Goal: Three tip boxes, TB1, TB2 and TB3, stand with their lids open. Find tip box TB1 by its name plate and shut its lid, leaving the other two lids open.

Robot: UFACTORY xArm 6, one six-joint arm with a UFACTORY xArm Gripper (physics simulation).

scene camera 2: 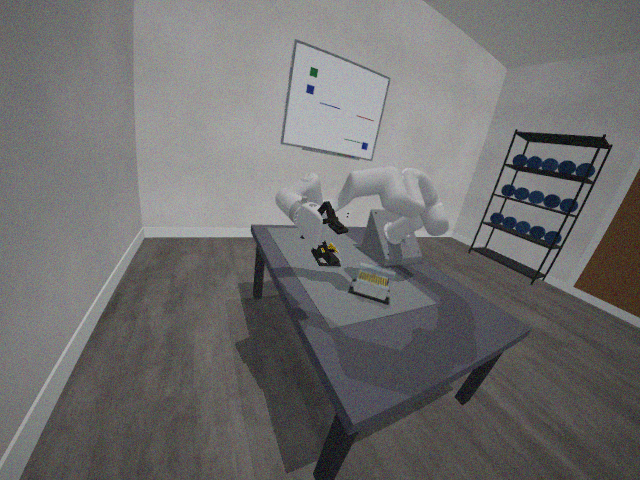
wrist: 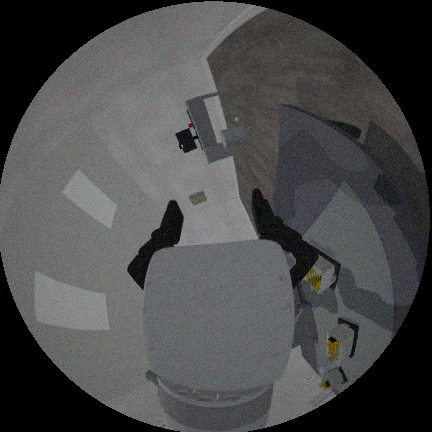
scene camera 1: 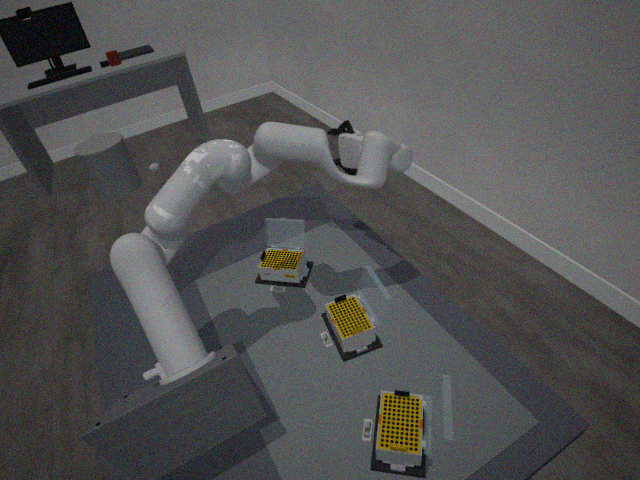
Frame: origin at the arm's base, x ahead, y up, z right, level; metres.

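Seen in the pictures: gripper, between the fingertips: [scene camera 2: 339, 248] [wrist: 214, 202] [scene camera 1: 332, 146]; arm's base, origin of its link: [scene camera 2: 392, 233] [scene camera 1: 189, 370].
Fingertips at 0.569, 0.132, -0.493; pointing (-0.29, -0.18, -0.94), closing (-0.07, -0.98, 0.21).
Observation:
Offsets run from my fingertips to a thing's middle, as dx, dy, dz. "*": to the spot under its first point. Level surfaces: height alone.
Three tip boxes with yellow racks stand on dark bases with clear lids open: a back box {-0.279, -0.234, +0.186} [scene camera 1: 281, 273] [scene camera 2: 370, 290] [wrist: 326, 274], a middle box {-0.189, -0.203, +0.464} [scene camera 1: 351, 322] [wrist: 342, 340] and a front box {-0.216, -0.203, +0.749} [scene camera 1: 400, 426] [wrist: 336, 376]. The back box's lid {* -0.231, -0.169, +0.119} [scene camera 1: 285, 233] stands upright; the middle lid [scene camera 1: 378, 283] and front lid {* -0.152, -0.123, +0.800} [scene camera 1: 447, 408] lean out to the right in scene camera 1. Small name plates lie beside the back box {* -0.312, -0.265, +0.228} [scene camera 1: 277, 288], middle box {* -0.256, -0.265, +0.461} [scene camera 1: 326, 339] and front box {* -0.271, -0.265, +0.711} [scene camera 1: 367, 429]; their text is unreadable, so I cannot tell which is TB1. My gripper [wrist: 214, 202] is open and empty, raised above the table, away from the boxes.
The boxes stand on a pale mat {dy -0.267} [scene camera 1: 289, 382] [scene camera 2: 341, 315] on a dark table {dy -0.270} [scene camera 2: 372, 382]. The arm's base stands on a grey pedestal [scene camera 1: 191, 413] left of the boxes in scene camera 1. A desk [scene camera 1: 103, 87] with a monitor [scene camera 1: 46, 36] stands beyond the table.

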